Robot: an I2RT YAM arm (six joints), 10 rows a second.
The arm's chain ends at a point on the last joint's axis. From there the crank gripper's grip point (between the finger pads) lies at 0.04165 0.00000 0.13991 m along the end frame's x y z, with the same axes.
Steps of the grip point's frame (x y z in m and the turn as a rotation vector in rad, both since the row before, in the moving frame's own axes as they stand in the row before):
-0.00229 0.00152 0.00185 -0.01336 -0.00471 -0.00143
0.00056 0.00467 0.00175 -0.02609 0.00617 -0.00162
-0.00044 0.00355 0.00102 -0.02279 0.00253 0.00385
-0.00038 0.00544 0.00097 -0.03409 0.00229 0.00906
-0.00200 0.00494 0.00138 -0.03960 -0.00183 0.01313
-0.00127 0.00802 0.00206 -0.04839 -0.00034 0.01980
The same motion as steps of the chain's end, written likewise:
-0.00163 -0.00029 0.00167 -0.01336 -0.00471 -0.00143
-0.00031 0.00109 0.00206 -0.02609 0.00617 -0.00162
-0.00079 0.00020 0.00116 -0.02279 0.00253 0.00385
-0.00068 0.00029 0.00115 -0.03409 0.00229 0.00906
-0.00170 -0.00115 0.00142 -0.03960 -0.00183 0.01313
-0.00115 0.00043 0.00223 -0.04839 -0.00034 0.01980

